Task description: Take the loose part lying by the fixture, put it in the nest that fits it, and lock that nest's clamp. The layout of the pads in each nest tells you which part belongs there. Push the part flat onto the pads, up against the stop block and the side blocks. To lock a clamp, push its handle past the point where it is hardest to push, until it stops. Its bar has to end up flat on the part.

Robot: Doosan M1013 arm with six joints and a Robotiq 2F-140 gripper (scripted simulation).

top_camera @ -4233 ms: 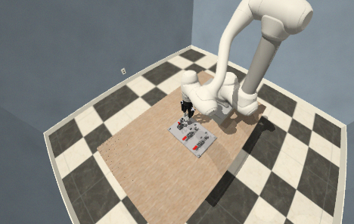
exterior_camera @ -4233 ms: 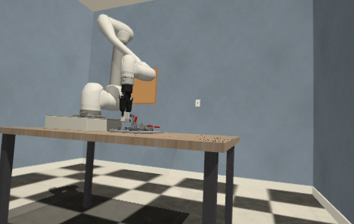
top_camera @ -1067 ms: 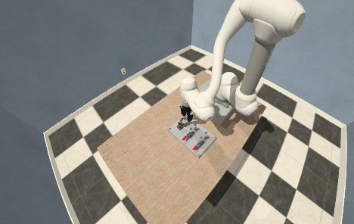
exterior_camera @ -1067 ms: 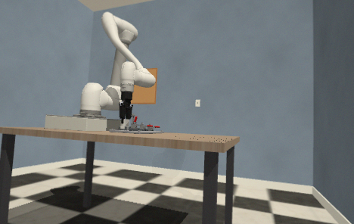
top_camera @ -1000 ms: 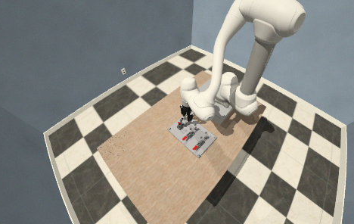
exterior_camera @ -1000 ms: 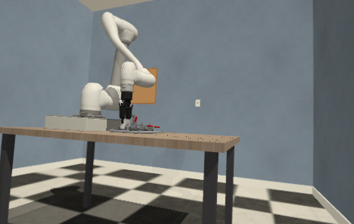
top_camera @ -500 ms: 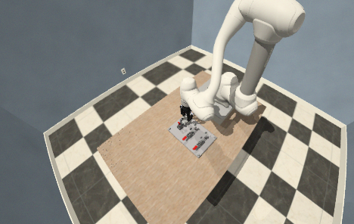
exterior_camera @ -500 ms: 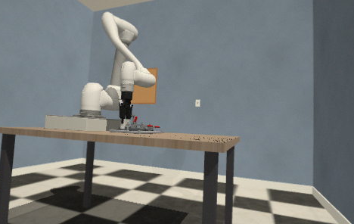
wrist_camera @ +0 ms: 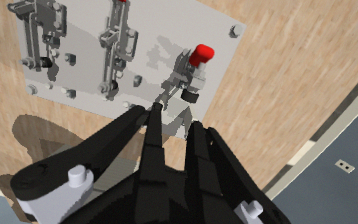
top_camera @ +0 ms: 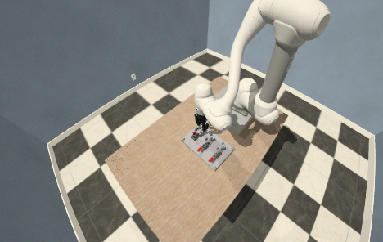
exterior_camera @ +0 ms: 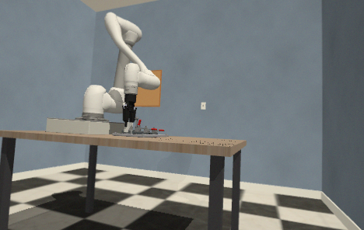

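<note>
My hand is 3 cm above the light grey part. Also, from my hand: grey fixture plate 10 cm to the left, 6 cm ahead, 5 cm below.
</note>
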